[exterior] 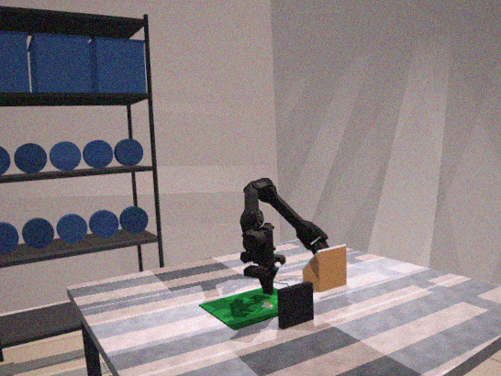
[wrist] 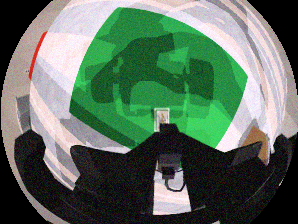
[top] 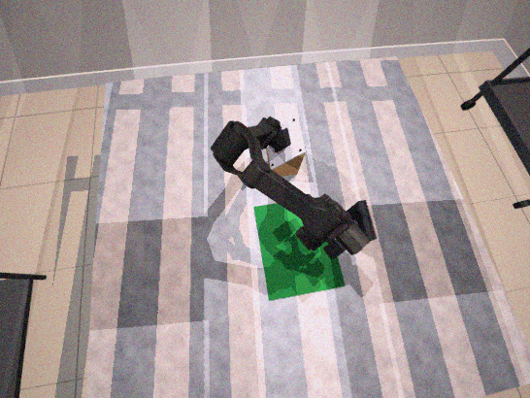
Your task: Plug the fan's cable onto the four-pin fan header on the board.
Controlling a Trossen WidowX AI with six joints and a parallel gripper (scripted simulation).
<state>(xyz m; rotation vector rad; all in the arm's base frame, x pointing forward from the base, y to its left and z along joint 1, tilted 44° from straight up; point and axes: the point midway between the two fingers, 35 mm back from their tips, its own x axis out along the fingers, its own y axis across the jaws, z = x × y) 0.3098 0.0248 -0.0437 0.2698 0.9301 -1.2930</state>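
Right now my gripper tip is 6 cm above the pale plug. Round my gripper tip: green board: 2 cm ahead, 4 cm to the right, 8 cm below; then black fan: 15 cm to the left.
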